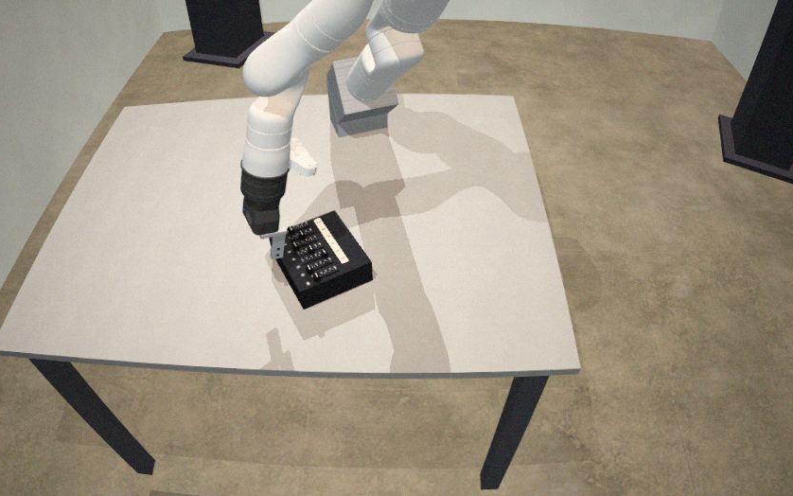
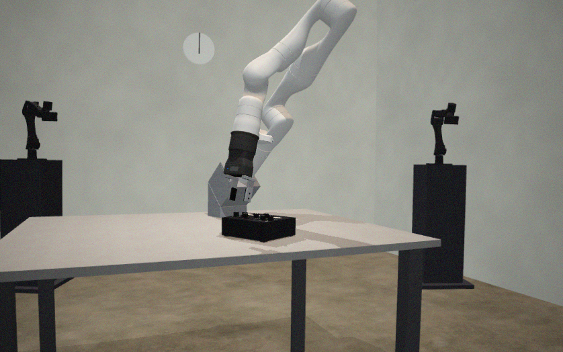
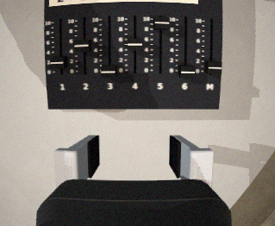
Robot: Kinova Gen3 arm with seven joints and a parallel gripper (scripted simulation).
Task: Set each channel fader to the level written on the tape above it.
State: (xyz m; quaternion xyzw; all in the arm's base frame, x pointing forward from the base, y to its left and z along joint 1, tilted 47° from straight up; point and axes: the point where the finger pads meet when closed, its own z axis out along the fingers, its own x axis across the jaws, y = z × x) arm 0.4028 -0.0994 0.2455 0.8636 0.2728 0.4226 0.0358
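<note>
The channel 2 cap lies 80 mm behind my hand, 60 mm below it and 10 mm to the left of it. Also, from my hand: master cap (80 mm to the left, 60 mm below); channel 6 cap (60 mm to the left, 60 mm below, 10 mm behind); channel 1 cap (80 mm behind, 60 mm below, 20 mm to the right).
</note>
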